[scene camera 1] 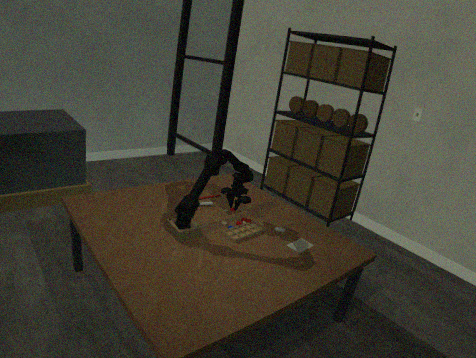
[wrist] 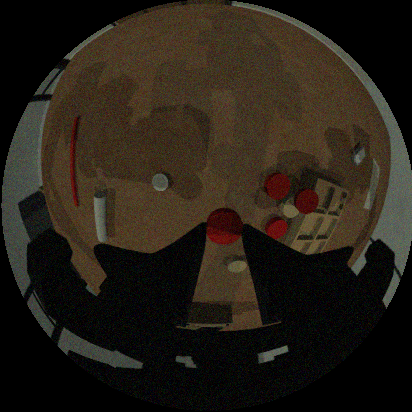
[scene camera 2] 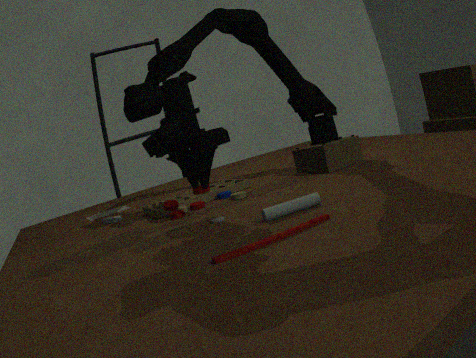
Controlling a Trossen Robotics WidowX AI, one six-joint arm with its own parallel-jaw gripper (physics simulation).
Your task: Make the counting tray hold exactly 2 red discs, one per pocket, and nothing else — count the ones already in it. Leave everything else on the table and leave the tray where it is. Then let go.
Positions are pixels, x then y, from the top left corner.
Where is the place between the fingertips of the gripper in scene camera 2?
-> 200, 187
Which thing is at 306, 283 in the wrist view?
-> The gripper.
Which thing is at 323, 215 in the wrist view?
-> A wooden counting tray.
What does the red rod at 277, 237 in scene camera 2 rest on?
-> The table.
